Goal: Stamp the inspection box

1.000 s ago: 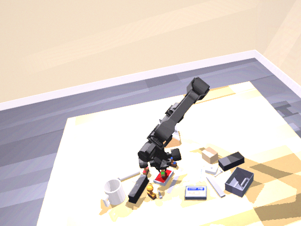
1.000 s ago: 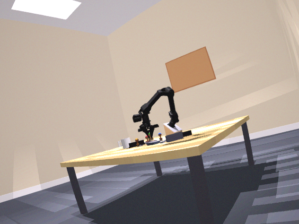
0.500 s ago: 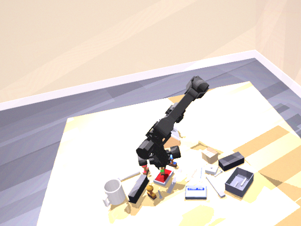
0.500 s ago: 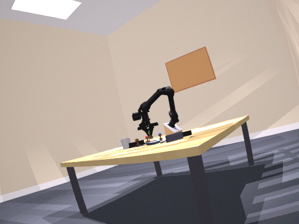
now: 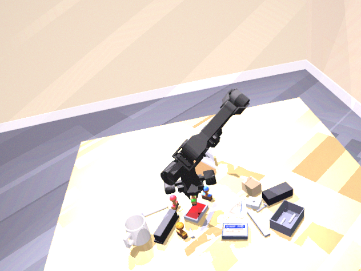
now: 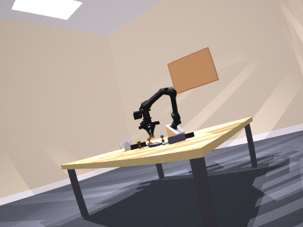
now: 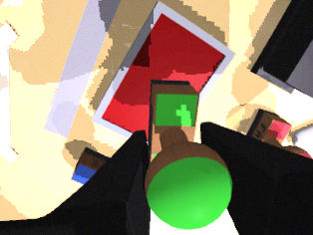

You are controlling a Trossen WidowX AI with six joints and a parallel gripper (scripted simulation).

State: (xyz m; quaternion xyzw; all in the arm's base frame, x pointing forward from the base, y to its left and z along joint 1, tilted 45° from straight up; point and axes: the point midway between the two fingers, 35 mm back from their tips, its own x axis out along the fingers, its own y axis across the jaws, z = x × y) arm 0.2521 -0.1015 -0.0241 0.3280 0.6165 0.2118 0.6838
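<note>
Now: gripper tip 14 cm to the right of the card, 8 cm above it and 3 cm short of it. Also, from my gripper tip: red ink pad: 8 cm below; blue-knobbed stamp: 6 cm to the left, 6 cm below, 6 cm behind; green-knobbed stamp: right at my gripper tip.
</note>
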